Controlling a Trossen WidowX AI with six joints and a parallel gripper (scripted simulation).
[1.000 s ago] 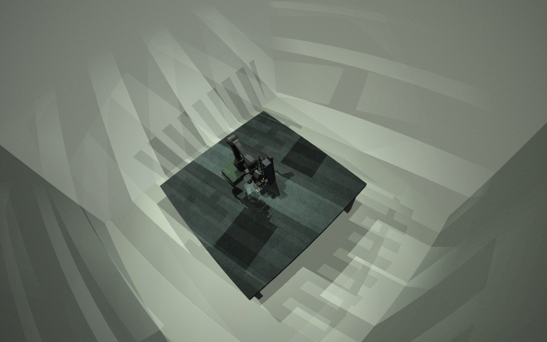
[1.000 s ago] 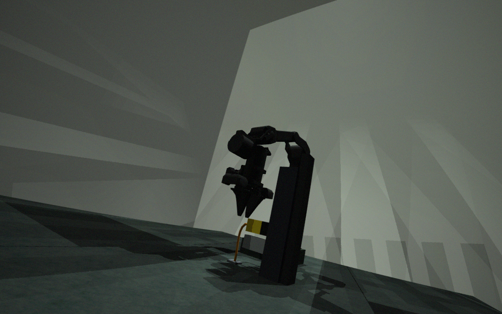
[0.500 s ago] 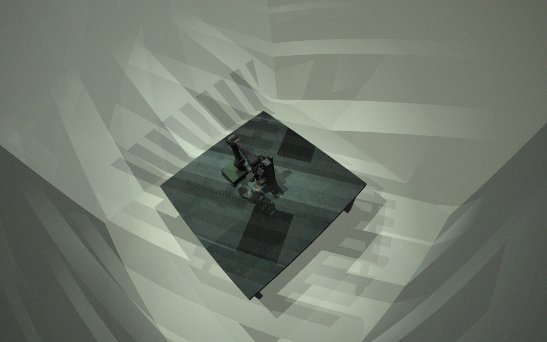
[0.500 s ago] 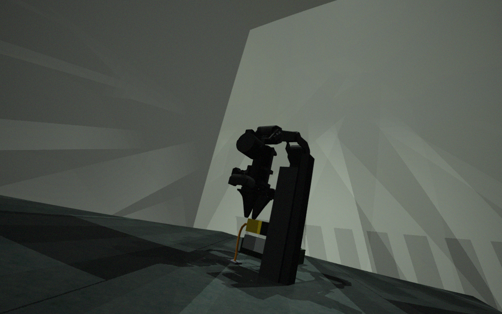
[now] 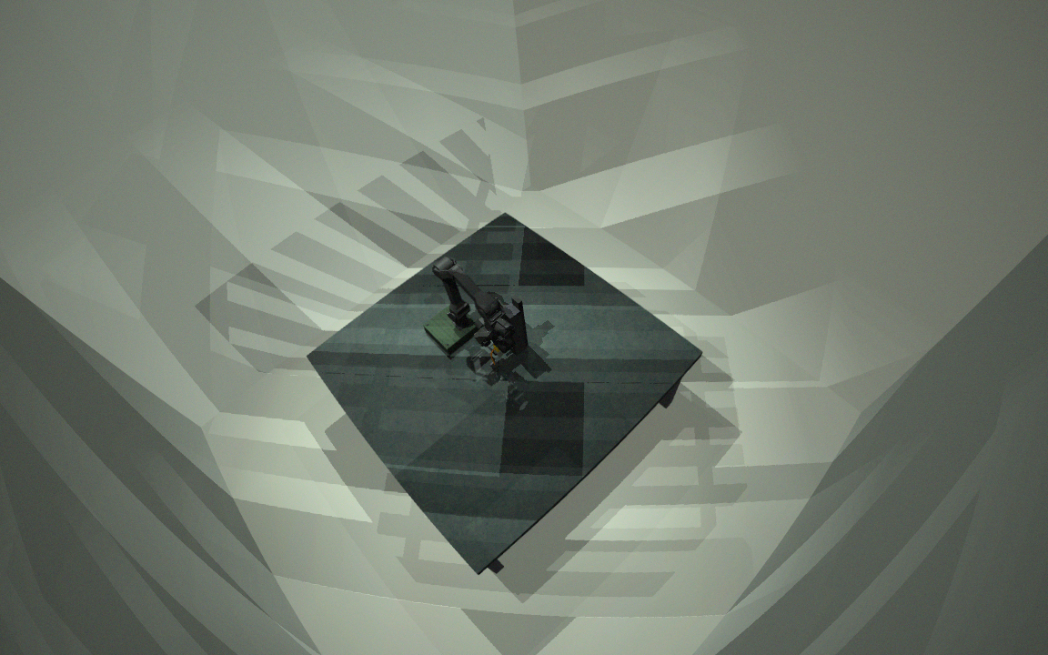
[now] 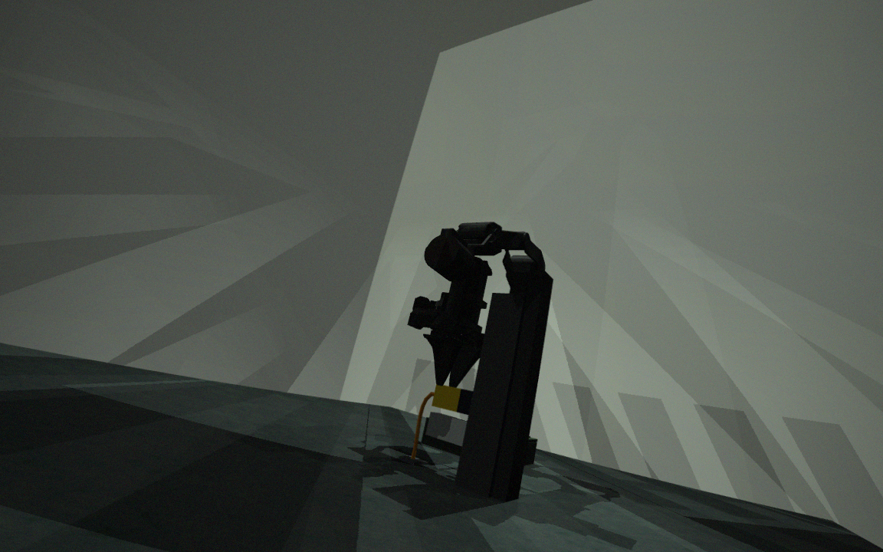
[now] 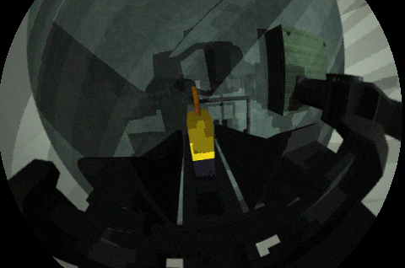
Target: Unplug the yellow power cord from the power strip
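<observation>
The yellow plug lies 3 cm to the left of my gripper tip, 1 cm below it and 1 cm behind it.
</observation>
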